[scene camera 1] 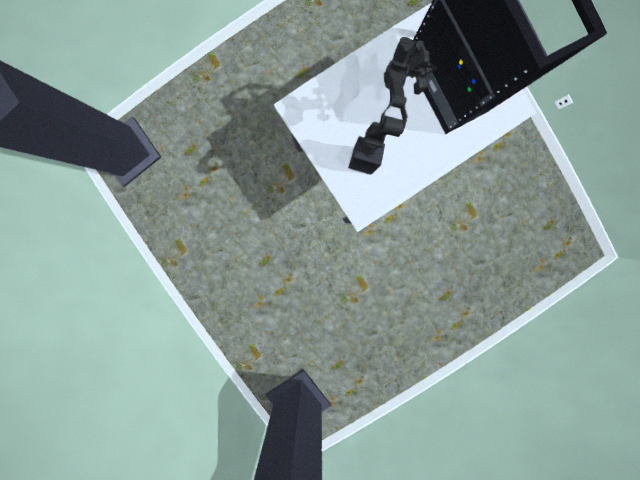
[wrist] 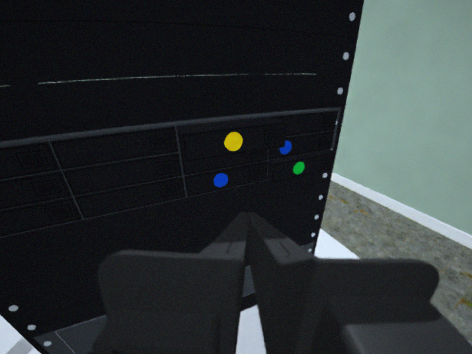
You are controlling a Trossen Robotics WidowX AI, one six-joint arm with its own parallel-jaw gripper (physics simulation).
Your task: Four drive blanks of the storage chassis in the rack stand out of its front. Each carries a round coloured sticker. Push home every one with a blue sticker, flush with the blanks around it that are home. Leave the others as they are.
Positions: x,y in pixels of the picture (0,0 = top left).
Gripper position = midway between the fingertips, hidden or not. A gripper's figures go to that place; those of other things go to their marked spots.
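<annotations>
A black rack (scene camera 1: pixel 509 56) is 122 cm from the lens, and I see my gripper (scene camera 1: pixel 436 68) at 127 cm from the lens.
</annotations>
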